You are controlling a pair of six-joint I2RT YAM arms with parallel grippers.
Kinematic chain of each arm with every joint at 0, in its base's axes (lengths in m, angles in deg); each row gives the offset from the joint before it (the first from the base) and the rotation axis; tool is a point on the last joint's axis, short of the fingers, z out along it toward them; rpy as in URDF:
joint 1: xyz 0 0 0.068 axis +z
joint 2: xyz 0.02 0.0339 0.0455 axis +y
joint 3: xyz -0.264 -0.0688 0 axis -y
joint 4: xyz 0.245 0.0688 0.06 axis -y
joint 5: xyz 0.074 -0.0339 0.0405 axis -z
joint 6: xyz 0.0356 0 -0.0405 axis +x
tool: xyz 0 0 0 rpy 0 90 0
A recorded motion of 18 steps. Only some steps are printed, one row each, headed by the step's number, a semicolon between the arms.
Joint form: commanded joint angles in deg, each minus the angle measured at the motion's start. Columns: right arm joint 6, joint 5, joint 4, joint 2, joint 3, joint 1; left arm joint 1, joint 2, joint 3, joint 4, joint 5, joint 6.
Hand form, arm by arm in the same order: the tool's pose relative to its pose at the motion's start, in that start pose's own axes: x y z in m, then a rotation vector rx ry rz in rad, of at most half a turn. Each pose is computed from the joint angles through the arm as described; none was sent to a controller.
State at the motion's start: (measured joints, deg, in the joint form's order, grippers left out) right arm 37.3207 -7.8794 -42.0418 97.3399 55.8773 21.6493; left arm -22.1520 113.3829 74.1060 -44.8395 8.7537 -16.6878
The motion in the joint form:
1: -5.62 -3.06 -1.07 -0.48 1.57 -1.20; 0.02 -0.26 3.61 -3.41 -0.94 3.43
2: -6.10 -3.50 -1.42 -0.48 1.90 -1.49; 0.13 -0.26 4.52 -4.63 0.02 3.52
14: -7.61 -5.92 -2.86 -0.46 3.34 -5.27; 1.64 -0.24 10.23 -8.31 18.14 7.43
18: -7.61 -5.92 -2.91 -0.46 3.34 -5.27; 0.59 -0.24 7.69 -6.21 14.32 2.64
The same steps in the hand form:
1: -0.0056 0.0004 -0.0089 -0.0534 0.0121 -0.0803; -0.0074 -0.0039 -0.0153 -0.0138 -0.0120 0.0607
2: -0.0068 0.0000 -0.0103 -0.0596 0.0154 -0.0838; -0.0085 -0.0047 -0.0189 0.0009 -0.0028 0.0596
14: -0.0194 -0.0120 -0.0185 -0.0951 0.0231 -0.0461; -0.0207 -0.0131 -0.0448 0.3153 0.0267 0.1130
18: -0.0193 -0.0120 -0.0185 -0.0947 0.0238 -0.0459; -0.0149 -0.0146 -0.0329 0.2482 0.0353 0.0442

